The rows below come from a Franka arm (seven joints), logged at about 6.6 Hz.
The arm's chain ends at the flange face. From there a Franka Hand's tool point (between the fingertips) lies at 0.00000 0.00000 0.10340 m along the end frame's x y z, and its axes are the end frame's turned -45 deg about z.
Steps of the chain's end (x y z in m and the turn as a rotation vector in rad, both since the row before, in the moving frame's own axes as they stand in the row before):
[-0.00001 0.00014 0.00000 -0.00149 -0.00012 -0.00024]
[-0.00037 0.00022 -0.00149 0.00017 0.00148 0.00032]
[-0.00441 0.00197 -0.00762 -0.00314 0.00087 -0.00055]
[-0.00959 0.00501 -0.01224 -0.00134 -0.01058 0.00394]
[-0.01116 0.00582 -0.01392 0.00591 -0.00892 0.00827]
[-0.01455 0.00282 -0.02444 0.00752 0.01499 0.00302]
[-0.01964 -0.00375 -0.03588 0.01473 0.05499 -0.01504]
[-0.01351 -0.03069 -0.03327 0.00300 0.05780 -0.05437]
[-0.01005 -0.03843 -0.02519 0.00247 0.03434 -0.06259]
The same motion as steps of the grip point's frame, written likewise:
[-0.00022 0.00019 0.00000 -0.00097 -0.00114 -0.00024]
[-0.00030 -0.00001 -0.00149 -0.00093 0.00117 0.00032]
[-0.00468 -0.00143 -0.00762 -0.00284 -0.00161 -0.00055]
[-0.01119 -0.00392 -0.01225 0.00653 -0.00843 0.00394]
[-0.01222 -0.00486 -0.01393 0.01049 -0.00213 0.00827]
[-0.01064 -0.00775 -0.02445 -0.00528 0.01592 0.00302]
[-0.00612 -0.01364 -0.03605 -0.02847 0.04930 -0.01504]
[0.01670 -0.02737 -0.03344 -0.03875 0.04299 -0.05437]
[0.02283 -0.03204 -0.02525 -0.02254 0.02603 -0.06259]

